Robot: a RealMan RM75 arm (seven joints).
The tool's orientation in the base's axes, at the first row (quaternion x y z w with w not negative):
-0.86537 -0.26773 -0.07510 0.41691
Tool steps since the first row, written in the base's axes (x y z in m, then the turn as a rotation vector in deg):
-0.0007 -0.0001 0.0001 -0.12 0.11 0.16
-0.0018 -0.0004 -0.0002 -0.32 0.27 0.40
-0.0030 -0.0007 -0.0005 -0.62 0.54 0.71
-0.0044 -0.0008 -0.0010 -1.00 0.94 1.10
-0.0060 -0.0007 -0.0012 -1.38 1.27 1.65
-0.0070 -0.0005 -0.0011 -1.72 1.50 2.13
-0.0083 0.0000 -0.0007 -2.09 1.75 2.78
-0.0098 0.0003 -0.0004 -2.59 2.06 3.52
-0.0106 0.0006 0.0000 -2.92 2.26 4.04
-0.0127 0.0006 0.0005 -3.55 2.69 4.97
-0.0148 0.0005 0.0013 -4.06 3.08 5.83
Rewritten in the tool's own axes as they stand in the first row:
-0.0006 -0.0004 -0.0001 0.00 -0.23 -0.01
-0.0018 -0.0006 0.0000 -0.02 -0.58 -0.02
-0.0030 -0.0009 0.0001 -0.06 -1.08 0.01
-0.0044 -0.0012 0.0004 -0.08 -1.75 0.10
-0.0058 -0.0020 0.0008 -0.07 -2.50 0.04
-0.0065 -0.0027 0.0010 -0.10 -3.12 -0.06
-0.0073 -0.0039 0.0012 -0.08 -3.88 -0.25
-0.0083 -0.0050 0.0014 -0.12 -4.81 -0.45
-0.0087 -0.0059 0.0014 -0.14 -5.44 -0.60
-0.0103 -0.0073 0.0013 -0.17 -6.62 -0.81
-0.0119 -0.0089 0.0009 -0.14 -7.68 -1.01

